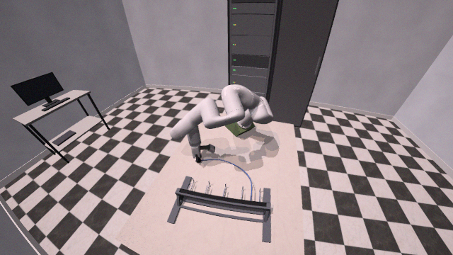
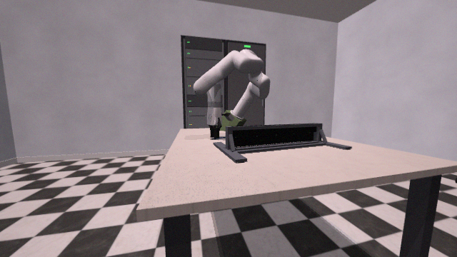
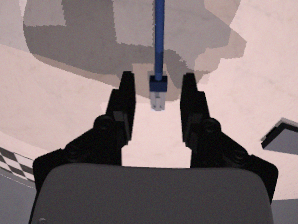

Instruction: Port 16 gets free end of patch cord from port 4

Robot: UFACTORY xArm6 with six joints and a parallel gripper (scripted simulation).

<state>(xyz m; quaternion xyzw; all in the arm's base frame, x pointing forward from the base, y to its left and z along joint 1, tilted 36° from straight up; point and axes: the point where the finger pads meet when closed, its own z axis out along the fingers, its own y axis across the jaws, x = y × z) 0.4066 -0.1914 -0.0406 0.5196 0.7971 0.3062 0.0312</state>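
Now: hand 10 mm short of the free plug end, 10 mm to the left of it and 20 mm above it.
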